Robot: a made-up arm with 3 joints. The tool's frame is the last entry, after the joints.
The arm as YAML. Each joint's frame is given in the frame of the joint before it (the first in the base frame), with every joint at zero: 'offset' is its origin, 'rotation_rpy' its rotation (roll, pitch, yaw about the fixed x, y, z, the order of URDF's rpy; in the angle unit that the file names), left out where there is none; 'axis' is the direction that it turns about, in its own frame. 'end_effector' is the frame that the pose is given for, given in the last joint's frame.
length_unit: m
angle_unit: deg
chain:
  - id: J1
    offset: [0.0, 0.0, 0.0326]
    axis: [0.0, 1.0, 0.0]
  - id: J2
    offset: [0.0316, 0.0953, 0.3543]
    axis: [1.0, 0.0, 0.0]
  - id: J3
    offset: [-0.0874, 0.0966, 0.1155]
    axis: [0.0, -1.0, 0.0]
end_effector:
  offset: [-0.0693, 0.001, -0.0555]
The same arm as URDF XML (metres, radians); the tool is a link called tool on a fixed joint. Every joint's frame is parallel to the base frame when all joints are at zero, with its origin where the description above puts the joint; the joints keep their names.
<robot name="arm">
<joint name="tool_fixed" type="fixed"><parent link="link3"/><child link="tool"/><origin xyz="-0.0693 0.0010 -0.0555" rpy="0.0000 0.0000 0.0000"/></joint>
<joint name="J3" type="continuous"><parent link="link2"/><child link="link3"/><origin xyz="-0.0874 0.0966 0.1155" rpy="0.0000 0.0000 0.0000"/><axis xyz="0 -1 0"/></joint>
<joint name="J2" type="continuous"><parent link="link1"/><child link="link2"/><origin xyz="0.0316 0.0953 0.3543" rpy="0.0000 0.0000 0.0000"/><axis xyz="1 0 0"/></joint>
<joint name="J1" type="continuous"><parent link="base_link"/><child link="link1"/><origin xyz="0.0000 0.0000 0.0326" rpy="0.0000 0.0000 0.0000"/><axis xyz="0 1 0"/></joint>
<link name="base_link"/>
<link name="link1"/>
<link name="link2"/>
<link name="link3"/>
<link name="tool"/>
</robot>

